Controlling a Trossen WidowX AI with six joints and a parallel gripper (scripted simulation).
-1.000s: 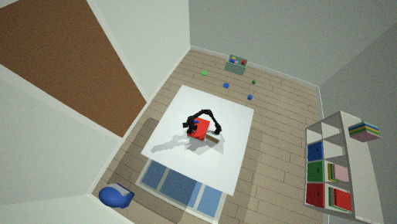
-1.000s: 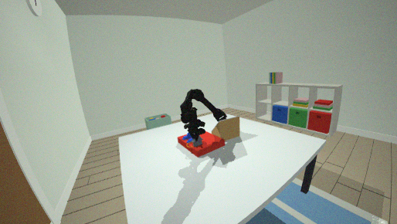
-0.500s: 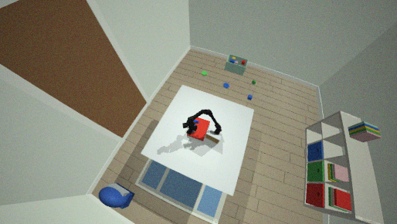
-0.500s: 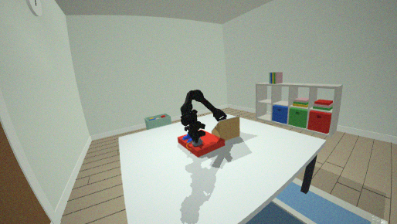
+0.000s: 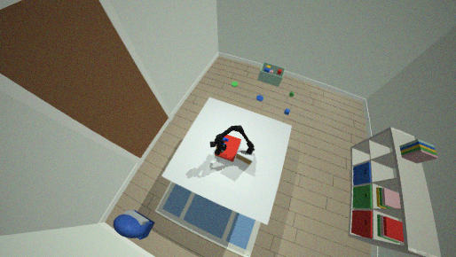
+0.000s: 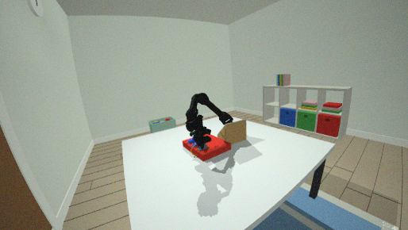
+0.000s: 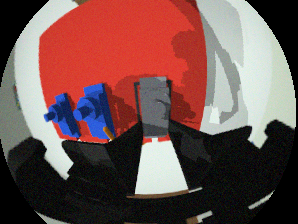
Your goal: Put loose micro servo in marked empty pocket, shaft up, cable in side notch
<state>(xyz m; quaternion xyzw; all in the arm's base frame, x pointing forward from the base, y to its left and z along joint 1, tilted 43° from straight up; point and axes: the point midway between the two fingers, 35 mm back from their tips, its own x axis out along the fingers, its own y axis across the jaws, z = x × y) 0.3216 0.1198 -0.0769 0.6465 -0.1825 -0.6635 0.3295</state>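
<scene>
My gripper tip is 11 cm past the red robot deck, 10 cm to the left of it and 3 cm above it.
</scene>
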